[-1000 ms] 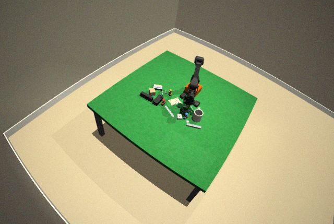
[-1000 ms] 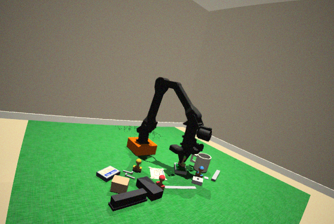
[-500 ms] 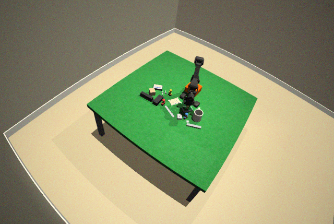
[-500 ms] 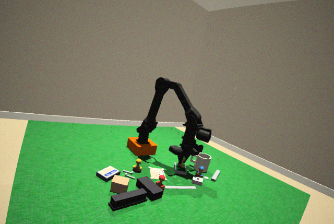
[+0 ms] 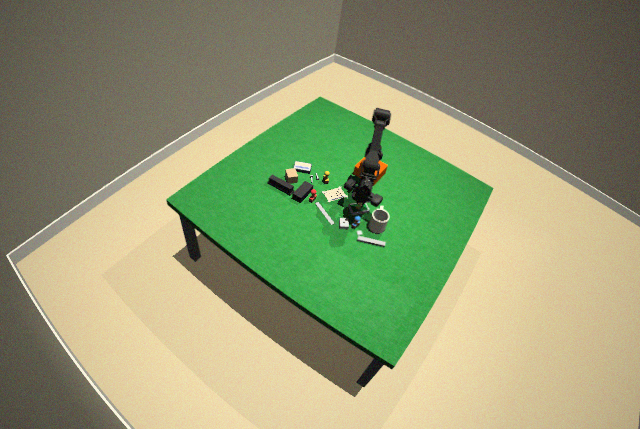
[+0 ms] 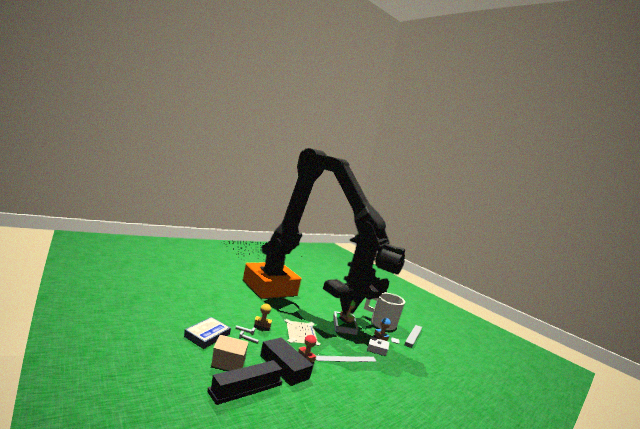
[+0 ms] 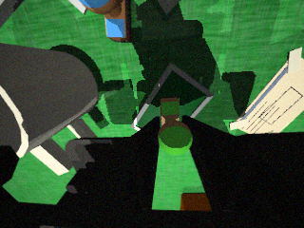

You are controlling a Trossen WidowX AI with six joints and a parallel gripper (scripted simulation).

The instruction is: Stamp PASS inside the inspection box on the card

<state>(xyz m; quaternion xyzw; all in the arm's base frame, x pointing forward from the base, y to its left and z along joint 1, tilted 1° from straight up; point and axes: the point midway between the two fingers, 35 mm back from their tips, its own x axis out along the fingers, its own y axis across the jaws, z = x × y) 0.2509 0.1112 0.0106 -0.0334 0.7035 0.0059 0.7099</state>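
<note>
Right now my gripper tip is right at the green-knobbed PASS stamp. From my gripper tip the other things lie so: blue-knobbed stamp (10 cm ahead, 5 cm to the left, 2 cm below); then grey-framed ink pad (3 cm below); then mug (12 cm to the left, 2 cm ahead).
</note>
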